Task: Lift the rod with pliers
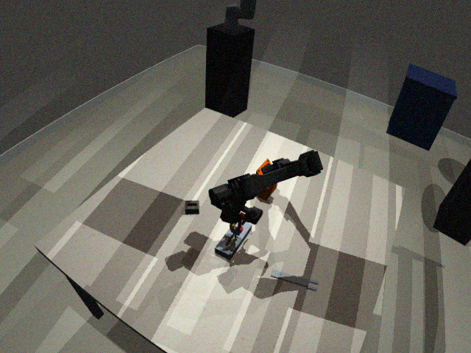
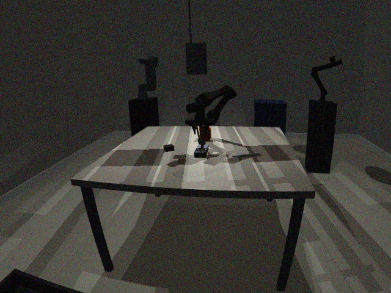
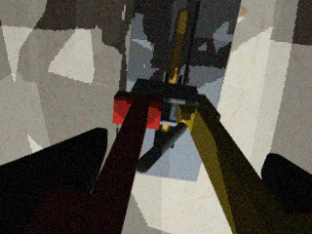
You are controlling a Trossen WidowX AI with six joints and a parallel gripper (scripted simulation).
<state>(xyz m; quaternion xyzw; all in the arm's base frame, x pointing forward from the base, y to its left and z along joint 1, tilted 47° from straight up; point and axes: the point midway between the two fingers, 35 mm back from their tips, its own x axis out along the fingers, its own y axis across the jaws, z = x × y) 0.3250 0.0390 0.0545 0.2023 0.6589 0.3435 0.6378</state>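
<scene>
Now: gripper tip 1 cm to the right of the grey channel block and 10 cm above it. Round my gripper tip: thin yellow rod (1 cm to the left, 11 cm below); then dark holster (1 cm behind, 23 cm to the right, 11 cm below); then yellow handle (2 cm to the right).
</scene>
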